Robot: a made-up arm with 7 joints.
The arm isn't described. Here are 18 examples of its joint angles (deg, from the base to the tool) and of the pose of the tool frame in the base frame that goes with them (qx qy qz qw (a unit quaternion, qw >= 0); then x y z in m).
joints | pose
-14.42 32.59 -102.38 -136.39 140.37 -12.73 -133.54 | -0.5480 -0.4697 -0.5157 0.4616 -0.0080 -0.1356 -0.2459
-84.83 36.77 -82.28 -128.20 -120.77 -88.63 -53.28 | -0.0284 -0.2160 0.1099 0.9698 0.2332 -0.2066 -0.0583
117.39 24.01 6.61 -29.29 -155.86 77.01 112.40 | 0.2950 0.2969 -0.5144 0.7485 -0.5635 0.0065 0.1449
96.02 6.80 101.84 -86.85 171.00 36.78 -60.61 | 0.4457 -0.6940 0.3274 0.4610 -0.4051 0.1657 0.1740
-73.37 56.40 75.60 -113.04 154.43 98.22 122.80 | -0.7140 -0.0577 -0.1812 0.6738 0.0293 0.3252 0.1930
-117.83 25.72 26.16 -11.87 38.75 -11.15 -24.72 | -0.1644 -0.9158 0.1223 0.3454 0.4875 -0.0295 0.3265
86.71 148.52 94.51 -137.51 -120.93 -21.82 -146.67 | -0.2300 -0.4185 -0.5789 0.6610 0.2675 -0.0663 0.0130
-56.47 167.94 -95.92 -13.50 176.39 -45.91 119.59 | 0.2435 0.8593 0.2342 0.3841 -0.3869 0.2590 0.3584
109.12 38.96 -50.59 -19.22 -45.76 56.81 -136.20 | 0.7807 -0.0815 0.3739 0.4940 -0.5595 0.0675 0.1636
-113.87 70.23 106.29 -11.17 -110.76 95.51 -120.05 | 0.1760 -0.0512 -0.5122 0.8391 0.3112 0.4130 0.2788
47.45 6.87 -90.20 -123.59 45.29 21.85 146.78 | -0.3205 0.7115 0.6084 0.1445 -0.0814 -0.2739 -0.1777
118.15 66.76 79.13 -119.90 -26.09 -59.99 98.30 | -0.1639 -0.2460 -0.2746 0.9150 0.0406 0.3475 0.0368
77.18 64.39 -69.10 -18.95 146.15 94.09 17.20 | 0.1945 0.6191 0.7514 0.1194 -0.4556 0.3697 -0.0119
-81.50 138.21 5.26 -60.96 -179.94 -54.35 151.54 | 0.8095 -0.2830 0.3962 0.3280 -0.2020 0.2779 0.4135
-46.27 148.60 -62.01 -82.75 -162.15 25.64 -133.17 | 0.4662 -0.5101 -0.3154 0.6503 0.0838 0.3923 0.2693
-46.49 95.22 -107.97 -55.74 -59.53 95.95 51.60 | 0.9325 -0.0887 -0.3369 0.0952 0.2023 0.4903 -0.1370
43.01 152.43 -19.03 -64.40 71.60 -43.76 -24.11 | 0.4464 -0.3157 -0.7011 0.4578 0.3526 0.3713 0.1377
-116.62 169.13 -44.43 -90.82 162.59 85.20 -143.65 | 0.6186 -0.4537 -0.6174 0.1740 -0.2565 0.2967 0.2375
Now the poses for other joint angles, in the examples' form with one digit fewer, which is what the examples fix.
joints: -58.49 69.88 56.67 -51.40 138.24 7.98 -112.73
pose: 0.195 -0.925 0.291 0.144 0.218 0.475 0.189
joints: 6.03 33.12 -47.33 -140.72 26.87 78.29 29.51
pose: -0.244 -0.148 -0.242 0.927 0.144 -0.080 -0.203
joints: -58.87 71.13 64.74 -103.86 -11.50 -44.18 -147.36
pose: -0.792 -0.395 -0.432 0.173 0.026 0.317 0.265
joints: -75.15 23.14 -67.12 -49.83 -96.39 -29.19 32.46
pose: -0.340 0.299 0.890 0.054 0.526 -0.152 -0.107
